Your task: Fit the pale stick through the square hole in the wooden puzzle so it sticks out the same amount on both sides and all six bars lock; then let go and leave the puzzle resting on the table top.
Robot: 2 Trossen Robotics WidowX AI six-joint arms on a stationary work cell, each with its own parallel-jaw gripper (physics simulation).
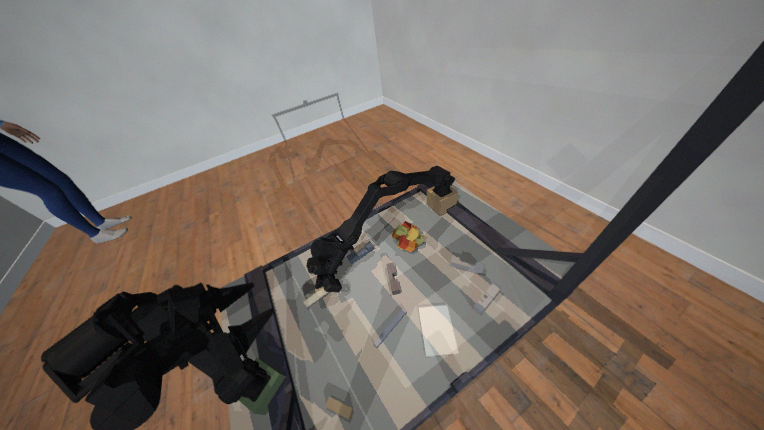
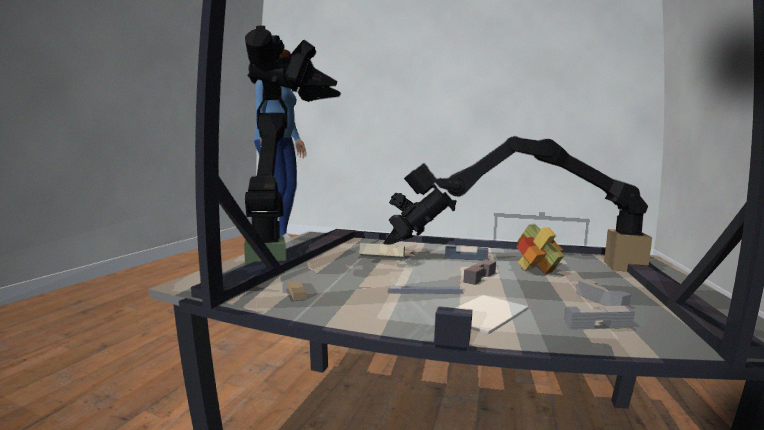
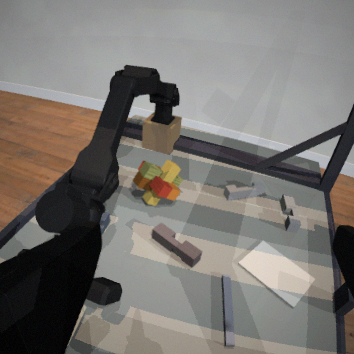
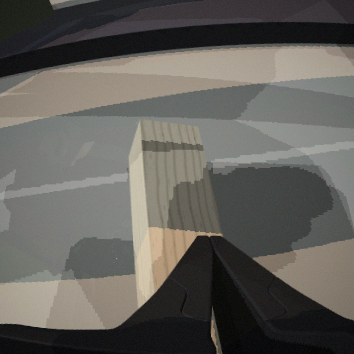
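Seen in the pictures: left gripper, between the fingertips: (image 1: 262, 296) (image 2: 338, 89) (image 3: 221, 236); right gripper, between the fingertips: (image 1: 316, 288) (image 2: 384, 244) (image 4: 207, 246); left arm's base, origin of its link: (image 1: 255, 383) (image 2: 264, 240); right arm's base, origin of its link: (image 1: 442, 190) (image 2: 629, 233) (image 3: 162, 118).
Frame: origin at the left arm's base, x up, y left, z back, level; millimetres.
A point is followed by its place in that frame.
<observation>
The pale stick (image 1: 315, 297) {z -290, x -37, y 17 mm} (image 2: 382, 249) {z -308, x -36, y 8 mm} (image 4: 168, 175) {z -286, x -27, y 36 mm} lies flat on the table near its far left edge. My right gripper (image 1: 325, 289) {z -320, x -28, y 32 mm} (image 2: 388, 241) {z -320, x -28, y 32 mm} (image 4: 207, 246) {z -320, x -28, y 32 mm} is shut with its fingertips pressed together, low over the near end of the stick and a little to one side; nothing is between the fingers. The coloured wooden puzzle (image 1: 409, 236) {z -631, x 32, y -227 mm} (image 2: 539, 248) {z -632, x 2, y -235 mm} (image 3: 158, 182) rests on the table near the right arm's base, well away from the stick. My left gripper (image 1: 262, 298) {z -160, x 355, y -119 mm} (image 2: 337, 89) {z -160, x 355, y -119 mm} is open and empty, raised high above the table's left corner.
A dark notched block (image 1: 392, 277) {z -472, x -33, y -218 mm} (image 2: 479, 270) {z -454, x -34, y -250 mm} (image 3: 176, 244) {z -464, x -32, y -214 mm}, a thin grey bar (image 1: 390, 328) {z -308, x -52, y -283 mm} (image 2: 425, 290) {z -309, x -55, y -289 mm} (image 3: 227, 309) {z -307, x -52, y -278 mm}, a white sheet (image 1: 437, 329) {z -369, x -57, y -424 mm} (image 2: 493, 312) {z -380, x -57, y -434 mm} (image 3: 275, 272) {z -367, x -57, y -417 mm}, grey notched pieces (image 1: 486, 296) {z -531, x -39, y -544 mm} (image 2: 599, 317) {z -516, x -41, y -559 mm} and a small tan block (image 1: 339, 407) {z -61, x -47, y -241 mm} (image 2: 297, 290) {z -59, x -47, y -263 mm} lie on the table. A person (image 2: 285, 153) stands behind the left arm.
</observation>
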